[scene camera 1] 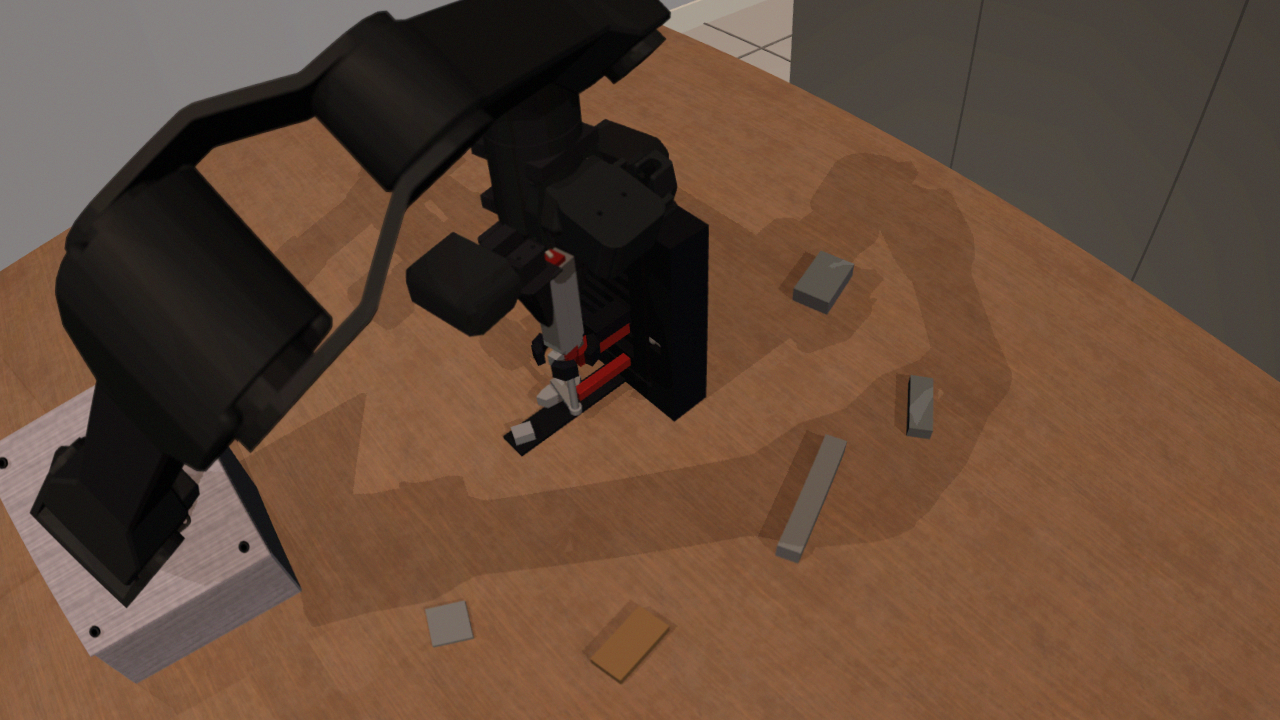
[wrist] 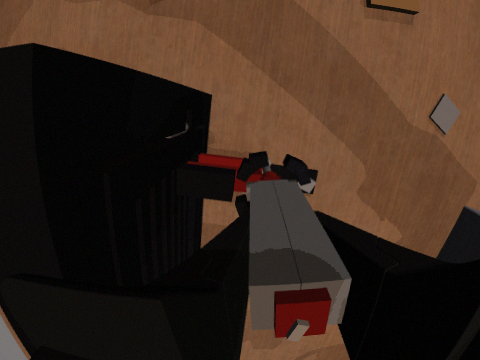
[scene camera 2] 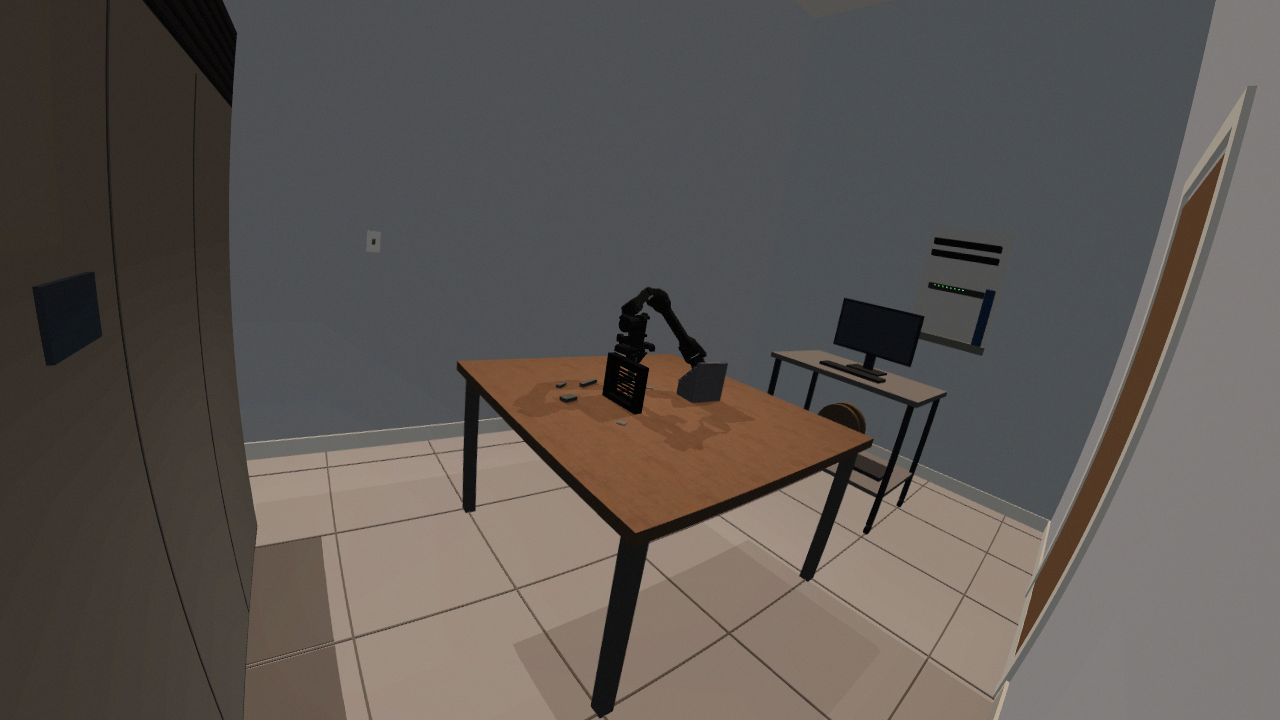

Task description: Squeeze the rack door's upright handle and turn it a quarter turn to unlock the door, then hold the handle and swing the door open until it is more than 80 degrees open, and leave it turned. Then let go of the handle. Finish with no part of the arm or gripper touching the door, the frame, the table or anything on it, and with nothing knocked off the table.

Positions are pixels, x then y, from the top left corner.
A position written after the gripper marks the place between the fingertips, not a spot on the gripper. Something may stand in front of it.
The gripper shows in scene camera 1 (558, 311), in the wrist view (279, 223) and in scene camera 2 (632, 368).
